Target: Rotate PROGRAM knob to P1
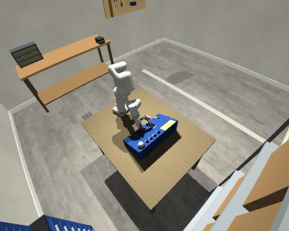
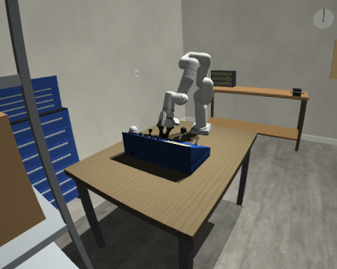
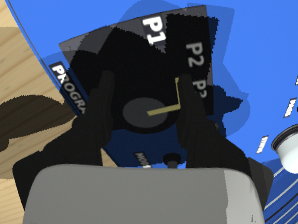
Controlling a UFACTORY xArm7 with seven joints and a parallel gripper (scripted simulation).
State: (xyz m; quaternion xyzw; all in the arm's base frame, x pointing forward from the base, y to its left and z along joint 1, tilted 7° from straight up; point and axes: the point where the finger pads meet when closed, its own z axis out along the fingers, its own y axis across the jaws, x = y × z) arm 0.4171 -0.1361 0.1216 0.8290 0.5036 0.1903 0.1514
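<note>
My gripper is now 50 mm to the right of the blue console, 40 mm short of it and 30 mm above it. Also, from my hand: black ball-handled lever (120 mm to the left, 10 mm above); then mode knob (120 mm to the right, 20 mm behind); then toggle (240 mm to the left, 40 mm ahead, 10 mm below).
</note>
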